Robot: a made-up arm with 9 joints.
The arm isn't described. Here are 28 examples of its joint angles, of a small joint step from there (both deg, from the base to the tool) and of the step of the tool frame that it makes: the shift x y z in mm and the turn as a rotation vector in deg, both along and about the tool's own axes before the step.
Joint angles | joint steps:
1: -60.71 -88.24 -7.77 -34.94 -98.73 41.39 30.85 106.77 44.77 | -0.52 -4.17 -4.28 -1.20 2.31 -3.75 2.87 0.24 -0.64
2: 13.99 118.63 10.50 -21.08 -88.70 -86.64 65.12 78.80 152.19 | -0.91 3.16 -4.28 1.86 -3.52 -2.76 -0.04 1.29 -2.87
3: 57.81 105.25 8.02 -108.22 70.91 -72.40 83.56 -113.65 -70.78 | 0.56 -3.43 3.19 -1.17 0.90 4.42 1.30 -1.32 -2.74
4: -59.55 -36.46 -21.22 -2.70 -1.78 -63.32 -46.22 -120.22 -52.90 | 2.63 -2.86 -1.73 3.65 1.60 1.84 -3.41 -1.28 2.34
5: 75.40 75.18 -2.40 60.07 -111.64 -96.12 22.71 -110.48 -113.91 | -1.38 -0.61 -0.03 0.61 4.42 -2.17 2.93 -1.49 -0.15
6: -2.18 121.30 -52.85 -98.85 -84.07 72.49 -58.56 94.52 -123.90 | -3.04 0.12 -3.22 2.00 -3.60 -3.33 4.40 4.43 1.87
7: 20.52 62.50 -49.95 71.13 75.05 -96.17 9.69 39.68 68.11 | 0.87 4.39 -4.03 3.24 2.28 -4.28 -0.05 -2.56 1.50
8: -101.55 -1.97 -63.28 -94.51 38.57 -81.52 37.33 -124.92 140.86 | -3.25 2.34 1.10 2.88 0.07 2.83 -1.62 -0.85 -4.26
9: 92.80 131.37 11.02 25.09 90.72 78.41 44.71 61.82 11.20 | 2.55 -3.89 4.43 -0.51 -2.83 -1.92 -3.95 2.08 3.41
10: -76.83 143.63 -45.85 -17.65 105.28 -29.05 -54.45 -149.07 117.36 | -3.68 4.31 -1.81 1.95 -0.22 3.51 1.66 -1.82 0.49
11: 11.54 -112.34 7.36 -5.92 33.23 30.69 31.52 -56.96 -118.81 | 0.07 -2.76 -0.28 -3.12 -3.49 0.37 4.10 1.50 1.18
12: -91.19 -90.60 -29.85 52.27 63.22 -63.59 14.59 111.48 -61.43 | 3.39 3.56 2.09 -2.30 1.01 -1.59 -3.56 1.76 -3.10
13: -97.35 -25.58 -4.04 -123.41 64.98 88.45 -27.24 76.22 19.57 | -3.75 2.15 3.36 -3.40 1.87 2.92 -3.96 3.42 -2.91
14: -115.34 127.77 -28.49 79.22 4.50 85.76 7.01 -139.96 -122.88 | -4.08 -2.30 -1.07 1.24 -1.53 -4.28 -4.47 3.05 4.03
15: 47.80 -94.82 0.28 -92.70 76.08 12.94 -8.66 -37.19 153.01 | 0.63 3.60 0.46 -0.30 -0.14 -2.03 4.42 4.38 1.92
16: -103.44 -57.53 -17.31 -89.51 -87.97 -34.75 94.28 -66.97 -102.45 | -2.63 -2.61 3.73 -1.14 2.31 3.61 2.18 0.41 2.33
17: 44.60 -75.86 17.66 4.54 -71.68 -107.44 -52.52 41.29 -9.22 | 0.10 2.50 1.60 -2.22 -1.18 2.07 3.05 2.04 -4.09
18: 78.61 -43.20 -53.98 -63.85 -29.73 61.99 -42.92 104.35 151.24 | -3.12 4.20 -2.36 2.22 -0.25 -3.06 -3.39 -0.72 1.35
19: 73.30 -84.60 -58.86 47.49 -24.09 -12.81 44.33 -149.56 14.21 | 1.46 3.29 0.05 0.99 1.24 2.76 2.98 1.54 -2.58
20: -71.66 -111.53 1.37 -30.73 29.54 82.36 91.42 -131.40 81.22 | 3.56 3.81 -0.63 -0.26 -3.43 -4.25 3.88 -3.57 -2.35
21: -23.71 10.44 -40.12 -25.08 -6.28 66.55 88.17 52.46 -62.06 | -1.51 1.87 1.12 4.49 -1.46 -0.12 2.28 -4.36 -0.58
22: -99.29 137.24 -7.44 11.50 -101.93 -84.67 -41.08 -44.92 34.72 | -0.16 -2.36 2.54 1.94 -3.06 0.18 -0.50 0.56 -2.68
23: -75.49 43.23 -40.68 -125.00 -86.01 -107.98 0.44 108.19 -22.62 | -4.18 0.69 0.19 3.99 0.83 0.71 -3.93 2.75 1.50
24: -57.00 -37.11 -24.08 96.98 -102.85 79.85 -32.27 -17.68 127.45 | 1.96 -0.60 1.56 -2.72 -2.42 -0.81 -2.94 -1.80 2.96
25: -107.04 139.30 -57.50 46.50 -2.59 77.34 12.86 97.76 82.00 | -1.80 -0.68 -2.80 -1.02 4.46 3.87 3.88 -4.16 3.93
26: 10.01 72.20 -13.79 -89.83 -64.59 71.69 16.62 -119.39 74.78 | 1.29 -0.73 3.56 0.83 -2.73 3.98 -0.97 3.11 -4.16
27: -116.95 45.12 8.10 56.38 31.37 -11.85 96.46 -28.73 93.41 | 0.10 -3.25 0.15 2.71 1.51 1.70 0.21 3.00 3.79
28: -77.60 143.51 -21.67 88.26 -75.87 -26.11 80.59 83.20 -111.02 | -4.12 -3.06 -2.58 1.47 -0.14 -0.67 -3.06 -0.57 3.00
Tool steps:
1: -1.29 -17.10 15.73 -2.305 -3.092 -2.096
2: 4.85 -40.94 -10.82 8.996 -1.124 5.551
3: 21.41 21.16 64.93 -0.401 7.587 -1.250
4: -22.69 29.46 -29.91 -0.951 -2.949 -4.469
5: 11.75 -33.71 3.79 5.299 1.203 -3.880
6: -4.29 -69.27 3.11 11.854 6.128 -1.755
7: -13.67 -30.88 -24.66 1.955 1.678 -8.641
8: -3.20 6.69 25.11 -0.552 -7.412 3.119
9: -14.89 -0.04 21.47 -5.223 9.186 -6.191
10: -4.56 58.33 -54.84 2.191 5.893 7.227
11: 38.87 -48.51 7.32 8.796 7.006 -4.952
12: 18.87 -8.06 2.00 0.715 -0.883 3.309
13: -21.49 5.47 -11.08 5.032 -0.175 0.987
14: -0.57 21.01 7.02 -3.545 5.750 -8.538
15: -17.77 -21.71 27.48 -3.294 -2.408 -5.390
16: 19.69 -28.51 8.60 0.609 6.214 0.743
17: 14.01 -29.68 18.66 -0.658 -0.111 6.205
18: 4.03 5.68 -9.27 8.096 7.699 -3.033
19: 23.55 -32.05 40.16 -3.271 -0.748 6.127
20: 33.14 -13.13 42.03 -4.716 -3.576 5.553
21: -1.48 11.71 13.69 -3.642 5.347 -0.906
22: 9.52 6.97 3.54 0.971 -3.313 0.997
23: 48.24 -9.05 -3.27 -1.167 -6.829 2.491
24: -19.28 7.01 -38.83 -1.753 9.102 1.647
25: -2.70 27.31 -7.26 1.835 3.895 1.893
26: -41.93 -29.49 28.79 -3.455 -2.237 -1.429
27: -9.65 -16.21 6.87 -5.398 3.933 -2.155
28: 9.72 -1.47 7.49 -1.870 4.910 -0.725
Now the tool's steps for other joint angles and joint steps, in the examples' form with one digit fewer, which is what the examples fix.
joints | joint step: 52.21 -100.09 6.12 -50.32 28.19 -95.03 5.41 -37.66 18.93 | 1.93 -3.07 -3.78 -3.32 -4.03 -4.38 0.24 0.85 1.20
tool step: -49.3 54.3 -19.8 5.61 3.83 -5.14
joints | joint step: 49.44 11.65 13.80 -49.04 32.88 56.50 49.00 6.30 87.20 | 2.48 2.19 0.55 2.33 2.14 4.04 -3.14 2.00 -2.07
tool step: -8.6 22.9 -20.1 4.44 1.89 2.93
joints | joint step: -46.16 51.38 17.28 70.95 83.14 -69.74 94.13 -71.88 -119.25 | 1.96 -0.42 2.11 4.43 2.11 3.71 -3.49 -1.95 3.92
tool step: 19.9 20.7 9.3 -5.10 5.03 0.48
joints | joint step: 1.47 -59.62 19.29 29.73 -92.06 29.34 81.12 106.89 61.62 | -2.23 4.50 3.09 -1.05 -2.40 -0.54 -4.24 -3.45 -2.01
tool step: 2.0 32.5 -27.2 4.63 -0.07 1.95
